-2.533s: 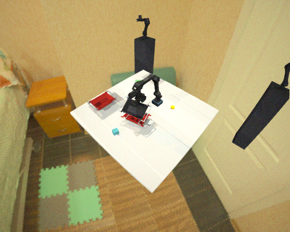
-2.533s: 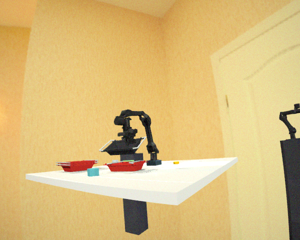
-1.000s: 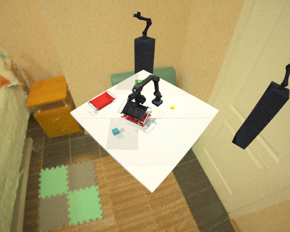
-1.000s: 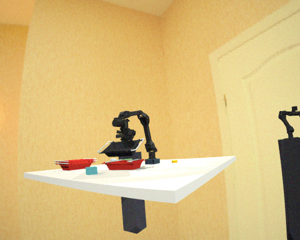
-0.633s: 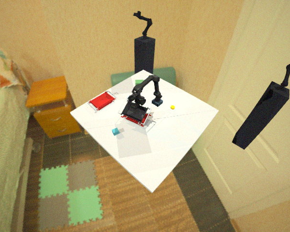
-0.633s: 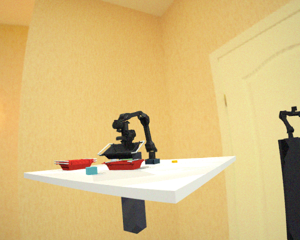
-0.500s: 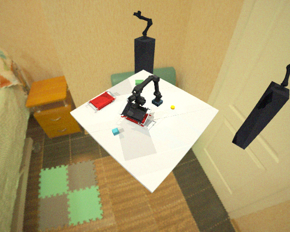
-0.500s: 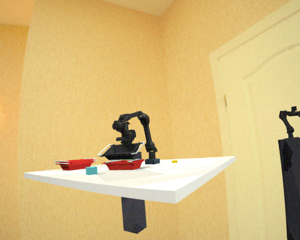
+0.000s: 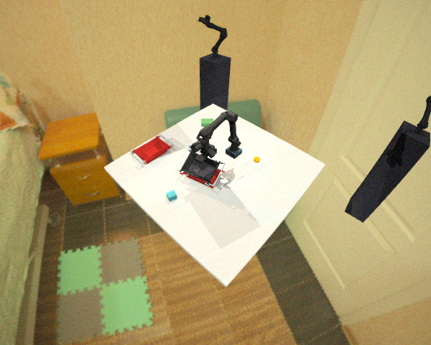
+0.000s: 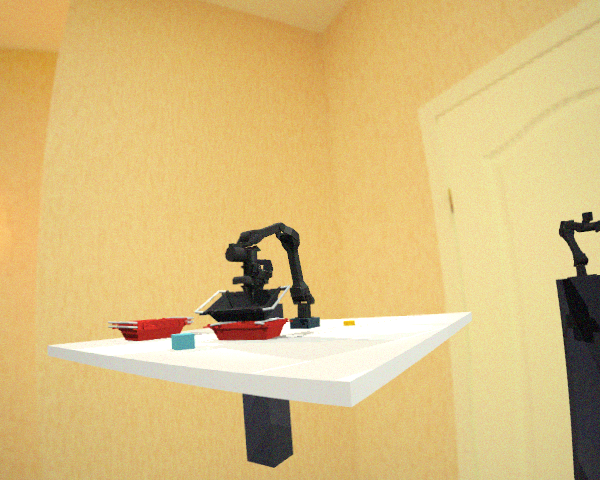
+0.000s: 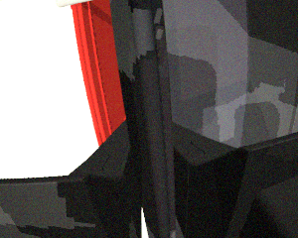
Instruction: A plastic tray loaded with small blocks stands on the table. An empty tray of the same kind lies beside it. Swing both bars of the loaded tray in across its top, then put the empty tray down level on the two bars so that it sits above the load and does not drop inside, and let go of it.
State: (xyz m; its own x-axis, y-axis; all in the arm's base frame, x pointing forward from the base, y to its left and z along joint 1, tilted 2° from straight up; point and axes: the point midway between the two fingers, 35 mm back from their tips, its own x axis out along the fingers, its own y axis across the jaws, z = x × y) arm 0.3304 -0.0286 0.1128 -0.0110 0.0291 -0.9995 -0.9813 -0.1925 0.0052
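The dark grey tray is 7 cm ahead of my gripper tip and 1 cm to the left of it. The rest, counted from my gripper tip: cyan block (32 cm ahead, 2 cm to the right, 10 cm below); pale cylinder (12 cm behind, 26 cm to the right, 9 cm below); yellow disc (38 cm behind, 22 cm to the left, 12 cm below).
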